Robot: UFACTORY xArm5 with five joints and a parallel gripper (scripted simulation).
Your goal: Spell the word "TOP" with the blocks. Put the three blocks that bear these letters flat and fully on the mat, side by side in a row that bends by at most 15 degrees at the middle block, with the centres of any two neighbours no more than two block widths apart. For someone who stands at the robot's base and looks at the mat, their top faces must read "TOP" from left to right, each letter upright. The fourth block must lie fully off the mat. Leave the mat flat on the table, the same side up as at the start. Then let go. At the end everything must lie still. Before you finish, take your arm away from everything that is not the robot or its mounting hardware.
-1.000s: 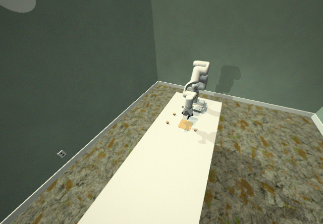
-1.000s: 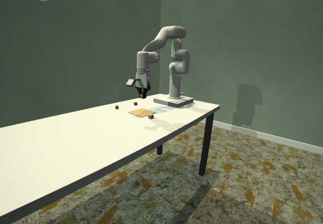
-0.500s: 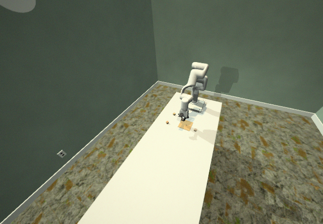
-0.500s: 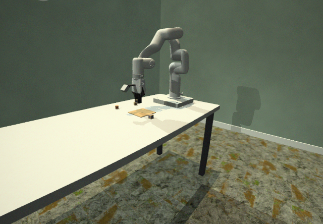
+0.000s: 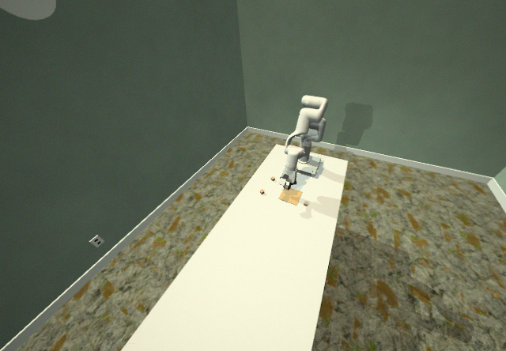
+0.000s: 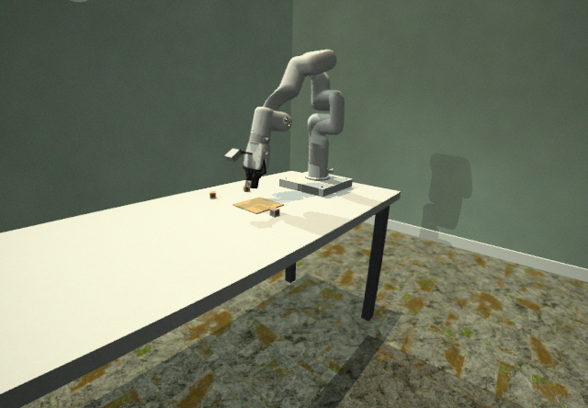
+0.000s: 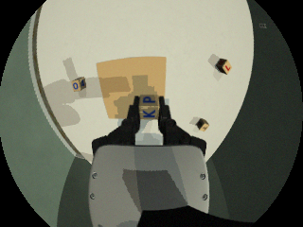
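Right now the tan mat is 40 mm to the left of my hand and 80 mm below it.
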